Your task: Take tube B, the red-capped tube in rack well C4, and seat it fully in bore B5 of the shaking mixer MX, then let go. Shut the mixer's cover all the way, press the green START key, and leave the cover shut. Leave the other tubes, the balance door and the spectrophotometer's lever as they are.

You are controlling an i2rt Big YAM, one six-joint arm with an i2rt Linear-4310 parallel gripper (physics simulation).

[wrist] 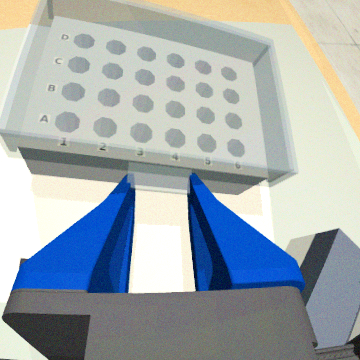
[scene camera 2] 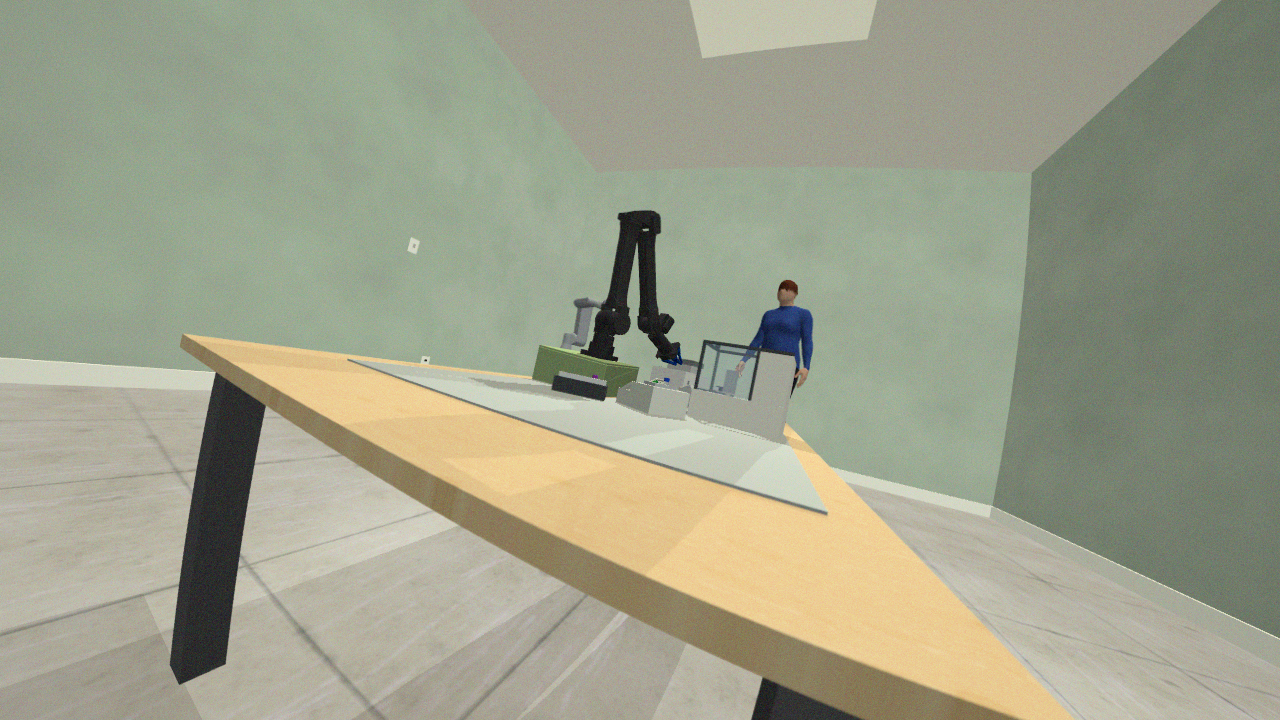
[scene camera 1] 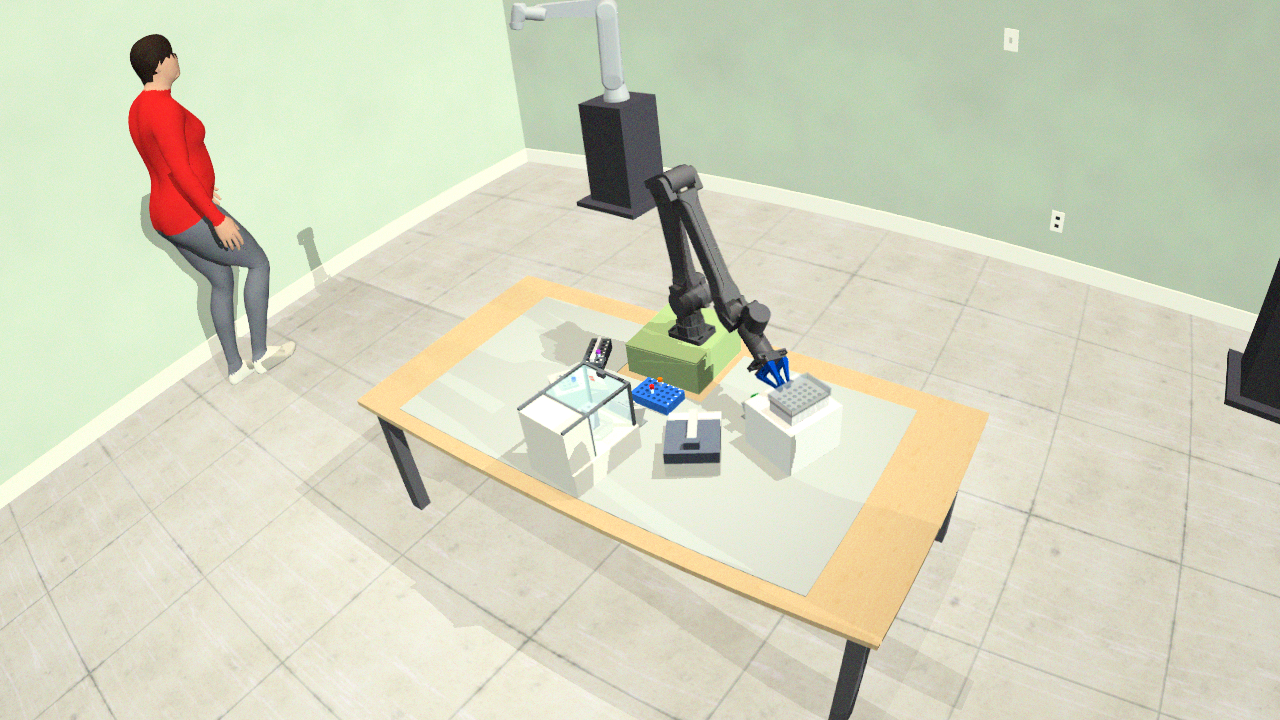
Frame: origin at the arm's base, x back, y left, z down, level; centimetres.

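Seen in the pictures: gripper, fingertip midpoint: (wrist: 160, 182) (scene camera 2: 679, 364) (scene camera 1: 785, 389); arm's base, link origin: (scene camera 2: 599, 357) (scene camera 1: 692, 333).
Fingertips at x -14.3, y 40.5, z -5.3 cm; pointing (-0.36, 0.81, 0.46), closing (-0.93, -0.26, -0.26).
Pixels of each thing's top centre, then the offset from my fingertips to it. "spot": a spot on its surface instead.
- small clear tab, top centre: (wrist: 160, 177) dx +0.4, dy -0.2, dz -1.3 cm
- clear cover, surface spot: (wrist: 282, 120) spot: dx -6.6, dy +1.4, dz -2.6 cm
- white mixer, top centre: (wrist: 168, 192) (scene camera 1: 783, 378) (scene camera 2: 677, 357) dx +0.8, dy -1.2, dz -2.6 cm
- small red cap, top centre: (scene camera 1: 651, 385) dx -6.1, dy -40.0, dz +10.9 cm
- blue rack, top centre: (scene camera 1: 657, 391) dx -5.1, dy -39.1, dz +13.3 cm
- small green spot, surface spot: (scene camera 1: 754, 395) spot: dx +3.9, dy -12.2, dz +9.5 cm
- dark box with a light lever, top centre: (scene camera 1: 692, 420) (scene camera 2: 701, 382) dx -16.4, dy -17.8, dz +6.2 cm
- white balance with glass panels, top centre: (scene camera 1: 585, 383) (scene camera 2: 736, 345) dx -30.3, dy -39.6, dz -5.9 cm
My gripper (scene camera 1: 776, 385) (scene camera 2: 677, 360) (wrist: 160, 182) has its blue fingertips against both sides of the small clear tab (wrist: 160, 179) at the front of the mixer's cover, and is shut on it. The clear cover (scene camera 1: 799, 399) (wrist: 282, 120) lies over the grid of bores on the white mixer (scene camera 1: 792, 440); I cannot tell whether it is fully down. The bores, rows A to D and columns 1 to 6, show grey through it; no red cap shows in bore B5 (wrist: 205, 115). A small red cap (scene camera 1: 651, 387) shows at the blue rack (scene camera 1: 660, 408). A small green spot (scene camera 1: 754, 395) shows beside the mixer.
The dark box with a light lever (scene camera 1: 691, 454) stands left of the mixer in scene camera 1. The white balance with glass panels (scene camera 1: 550, 438) (scene camera 2: 774, 394) stands further left. A small black rack (scene camera 1: 597, 351) (scene camera 2: 580, 386) stands behind it. The arm stands on a green block (scene camera 1: 657, 368) (scene camera 2: 572, 365).
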